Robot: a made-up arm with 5 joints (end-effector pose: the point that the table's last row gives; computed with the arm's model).
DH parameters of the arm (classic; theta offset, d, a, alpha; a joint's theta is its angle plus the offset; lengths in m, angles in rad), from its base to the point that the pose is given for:
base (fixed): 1.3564 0 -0.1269 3.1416
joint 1: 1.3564 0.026 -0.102 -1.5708
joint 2: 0 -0.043 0.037 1.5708
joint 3: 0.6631 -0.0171 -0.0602 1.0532
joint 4: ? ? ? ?
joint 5: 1.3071 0 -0.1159 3.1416
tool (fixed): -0.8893 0.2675 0 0
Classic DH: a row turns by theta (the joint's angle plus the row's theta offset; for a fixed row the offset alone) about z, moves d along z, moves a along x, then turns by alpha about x.
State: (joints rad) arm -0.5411 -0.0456 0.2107 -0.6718 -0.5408
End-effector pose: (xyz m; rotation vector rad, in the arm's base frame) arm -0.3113 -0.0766 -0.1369 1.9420 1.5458 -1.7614
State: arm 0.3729 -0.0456 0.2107 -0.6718 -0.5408
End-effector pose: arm -0.1631 0.1301 -0.1369 -2.2112 -0.4836 1.5015
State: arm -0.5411 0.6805 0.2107 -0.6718 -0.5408
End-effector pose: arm -0.2228 -0.0235 -0.1868 2.3299 1.6864 -0.7568
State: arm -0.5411 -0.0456 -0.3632 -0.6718 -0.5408
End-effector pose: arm -0.3042 -0.1937 -0.1344 1.2985 1.8825 -1.5072
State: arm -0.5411 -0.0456 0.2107 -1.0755 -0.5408
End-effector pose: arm -0.2624 -0.1197 -0.1788 1.8268 1.4496 -1.3368
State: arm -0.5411 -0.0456 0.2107 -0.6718 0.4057
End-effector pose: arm -0.2355 -0.1483 -0.1539 -0.9294 -2.0523 1.4849
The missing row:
joint 4: 1.202 0.2579 0.0216 1.0063
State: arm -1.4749 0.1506 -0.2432 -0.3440 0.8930
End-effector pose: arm -0.0881 -0.3059 -0.2002 1.1581 -2.1735 1.7030
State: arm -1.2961 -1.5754 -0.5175 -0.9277 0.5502
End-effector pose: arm -0.0776 -0.3666 0.0000 1.3748 -0.8210 2.2597
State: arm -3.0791 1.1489 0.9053 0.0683 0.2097
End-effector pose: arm 0.0086 -0.3821 -0.0267 1.6813 -1.6990 1.1782
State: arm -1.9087 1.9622 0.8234 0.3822 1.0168
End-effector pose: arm -0.2875 -0.2378 0.0135 1.8412 -1.3323 -0.5918
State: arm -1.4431 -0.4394 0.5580 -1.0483 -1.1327
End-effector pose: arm -0.2657 -0.3189 -0.1940 1.3299 1.0679 -0.9501
